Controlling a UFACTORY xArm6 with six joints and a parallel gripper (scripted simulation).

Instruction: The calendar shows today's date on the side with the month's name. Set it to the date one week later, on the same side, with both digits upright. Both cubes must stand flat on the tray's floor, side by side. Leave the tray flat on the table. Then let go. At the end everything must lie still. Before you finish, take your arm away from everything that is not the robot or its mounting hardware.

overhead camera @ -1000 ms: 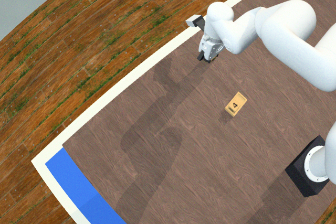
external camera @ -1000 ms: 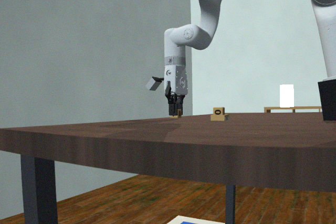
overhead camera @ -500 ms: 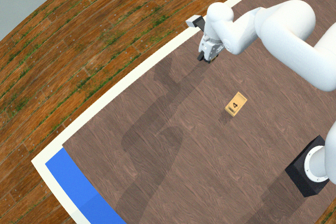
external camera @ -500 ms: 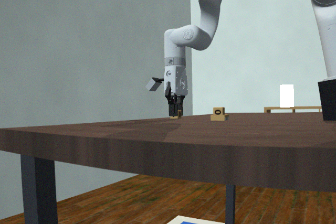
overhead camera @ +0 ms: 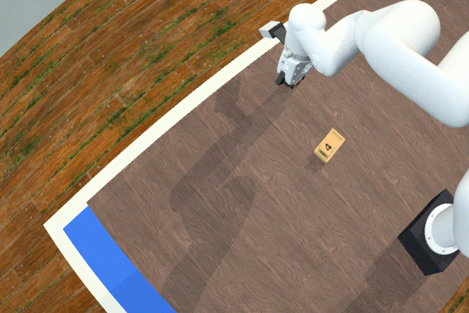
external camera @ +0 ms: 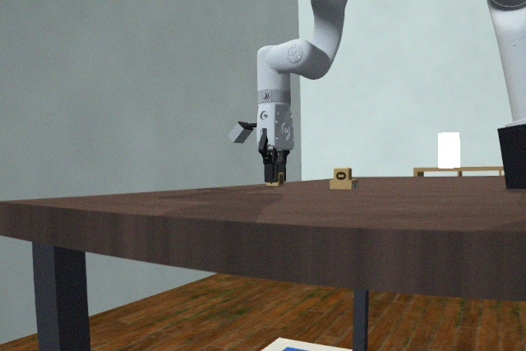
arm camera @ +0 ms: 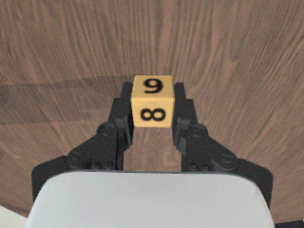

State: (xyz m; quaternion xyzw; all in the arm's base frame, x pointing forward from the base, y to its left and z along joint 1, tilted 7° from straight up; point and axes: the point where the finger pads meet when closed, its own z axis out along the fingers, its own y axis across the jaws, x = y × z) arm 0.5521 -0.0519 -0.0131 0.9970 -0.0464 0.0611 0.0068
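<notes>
My hand is 1 cm above the wooden cube. Round my hand: tray (18 cm behind, 7 cm to the left, 2 cm below).
</notes>
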